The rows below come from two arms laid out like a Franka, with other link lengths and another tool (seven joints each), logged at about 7 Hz.
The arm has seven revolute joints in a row. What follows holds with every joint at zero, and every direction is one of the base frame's.
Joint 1 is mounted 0.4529 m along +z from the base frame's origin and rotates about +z.
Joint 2 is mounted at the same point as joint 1 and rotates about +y.
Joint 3 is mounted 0.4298 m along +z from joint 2 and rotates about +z.
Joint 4 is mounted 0.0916 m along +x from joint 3 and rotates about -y.
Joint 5 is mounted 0.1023 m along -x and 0.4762 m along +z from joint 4 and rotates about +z.
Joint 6 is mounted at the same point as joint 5 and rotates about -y.
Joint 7 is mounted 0.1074 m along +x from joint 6 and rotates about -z.
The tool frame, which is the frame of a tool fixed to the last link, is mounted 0.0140 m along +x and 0.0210 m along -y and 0.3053 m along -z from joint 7; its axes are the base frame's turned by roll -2.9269, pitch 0.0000 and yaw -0.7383 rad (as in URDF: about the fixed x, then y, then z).
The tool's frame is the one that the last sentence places.
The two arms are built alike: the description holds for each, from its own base.
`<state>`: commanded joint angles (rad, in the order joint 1, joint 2, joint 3, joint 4, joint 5, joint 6, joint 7); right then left.
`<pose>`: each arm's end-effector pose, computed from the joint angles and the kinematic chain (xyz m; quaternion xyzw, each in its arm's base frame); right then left.
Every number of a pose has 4 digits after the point. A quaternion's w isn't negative.
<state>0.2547 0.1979 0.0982 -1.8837 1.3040 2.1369 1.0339 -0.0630 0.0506 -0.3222 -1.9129 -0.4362 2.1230 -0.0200</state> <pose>0.7008 0.4602 0.5308 -0.3638 0.7949 0.3692 0.3154 0.6772 -0.3825 0.5364 0.8940 -0.4106 0.1553 0.0895</pose>
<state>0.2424 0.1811 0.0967 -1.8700 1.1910 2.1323 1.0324 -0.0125 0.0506 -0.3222 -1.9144 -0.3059 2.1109 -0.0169</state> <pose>0.7024 0.4399 0.5340 -0.4055 0.7911 0.3309 0.3166 0.6948 -0.3246 0.5223 0.8938 -0.4231 0.1453 0.0317</pose>
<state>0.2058 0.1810 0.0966 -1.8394 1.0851 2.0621 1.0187 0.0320 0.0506 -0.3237 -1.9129 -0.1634 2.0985 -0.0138</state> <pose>0.7026 0.4122 0.5363 -0.4503 0.7795 0.3107 0.3051 0.7092 -0.2675 0.5121 -0.8879 0.4396 -0.1319 0.0307</pose>
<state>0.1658 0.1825 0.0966 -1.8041 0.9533 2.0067 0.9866 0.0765 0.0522 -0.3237 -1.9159 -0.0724 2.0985 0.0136</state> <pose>0.7090 0.3726 0.5340 -0.5028 0.7658 0.2719 0.2945 0.7217 -0.2178 0.5050 -0.8805 0.4521 -0.1235 0.0719</pose>
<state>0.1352 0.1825 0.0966 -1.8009 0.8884 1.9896 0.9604 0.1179 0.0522 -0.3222 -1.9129 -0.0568 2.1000 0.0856</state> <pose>0.7144 0.3414 0.5248 -0.5237 0.7624 0.2484 0.2877 0.7306 -0.1845 0.5064 -0.8709 0.4678 -0.1264 0.0826</pose>
